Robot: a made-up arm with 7 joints. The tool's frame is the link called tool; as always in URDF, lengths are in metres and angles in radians.
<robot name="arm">
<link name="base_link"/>
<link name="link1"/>
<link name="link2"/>
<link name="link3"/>
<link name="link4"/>
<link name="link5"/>
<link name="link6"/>
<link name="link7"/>
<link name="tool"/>
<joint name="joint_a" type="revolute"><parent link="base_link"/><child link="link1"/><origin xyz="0.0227 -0.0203 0.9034" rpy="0 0 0"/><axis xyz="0 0 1"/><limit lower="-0.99" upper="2.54"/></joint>
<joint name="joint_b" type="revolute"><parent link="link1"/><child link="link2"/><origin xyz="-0.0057 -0.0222 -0.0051" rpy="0 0 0"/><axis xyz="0 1 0"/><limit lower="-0.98" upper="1.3"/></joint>
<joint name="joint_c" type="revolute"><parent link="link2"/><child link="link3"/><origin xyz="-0.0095 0.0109 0.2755" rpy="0 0 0"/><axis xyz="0 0 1"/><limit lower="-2.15" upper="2.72"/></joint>
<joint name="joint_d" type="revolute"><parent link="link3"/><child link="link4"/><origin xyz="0.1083 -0.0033 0.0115" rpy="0 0 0"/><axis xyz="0 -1 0"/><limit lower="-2.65" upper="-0.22"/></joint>
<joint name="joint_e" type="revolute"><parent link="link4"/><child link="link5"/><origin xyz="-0.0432 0.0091 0.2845" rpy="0 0 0"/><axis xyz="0 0 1"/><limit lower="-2.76" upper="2.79"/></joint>
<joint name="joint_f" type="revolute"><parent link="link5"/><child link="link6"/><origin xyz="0.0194 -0.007 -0.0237" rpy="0 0 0"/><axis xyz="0 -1 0"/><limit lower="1.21" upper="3.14"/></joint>
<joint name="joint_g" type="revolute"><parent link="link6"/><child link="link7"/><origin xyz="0.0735 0.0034 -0.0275" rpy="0 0 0"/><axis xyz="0 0 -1"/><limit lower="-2.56" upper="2.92"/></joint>
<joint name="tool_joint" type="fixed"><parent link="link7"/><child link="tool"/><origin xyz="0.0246 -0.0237 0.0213" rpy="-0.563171 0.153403 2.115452"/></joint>
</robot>
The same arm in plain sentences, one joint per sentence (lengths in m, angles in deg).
The arm has seven revolute joints in a row. What follows holds with every joint at zero, and every direction is one of the base frame's. The first joint lies 0.0227 m along +x and 0.0203 m along -y and 0.9034 m along +z from the base frame's origin and turns about +z, from -56.72 to 145.53 deg. The second joint lies 0.0057 m along -x and 0.0222 m along -y and 0.0051 m along -z from the first joint and turns about +y, from -56.15 to 74.48 deg. The third joint lies 0.0095 m along -x and 0.0109 m along +y and 0.2755 m along +z from the second joint and turns about +z, from -123.19 to 155.84 deg. The fourth joint lies 0.1083 m along +x and 0.0033 m along -y and 0.0115 m along +z from the third joint and turns about -y, from -151.83 to -12.61 deg. The fifth joint lies 0.0432 m along -x and 0.0091 m along +y and 0.2845 m along +z from the fourth joint and turns about +z, from -158.14 to 159.86 deg. The sixth joint lies 0.0194 m along +x and 0.0070 m along -y and 0.0237 m along -z from the fifth joint and turns about -y, from 69.33 to 179.91 deg. The seventh joint lies 0.0735 m along +x and 0.0034 m along +y and 0.0275 m along -z from the sixth joint and turns about -z, from -146.68 to 167.30 deg. The tool frame, which is the frame that the pose is given for, lies 0.0246 m along +x and 0.0237 m along -y and 0.0213 m along +z from the seventh joint; its axes are the base frame's turned by roll -32.27, pitch 8.79 and yaw 121.21 deg (as in URDF: about the fixed x, then y, then z).
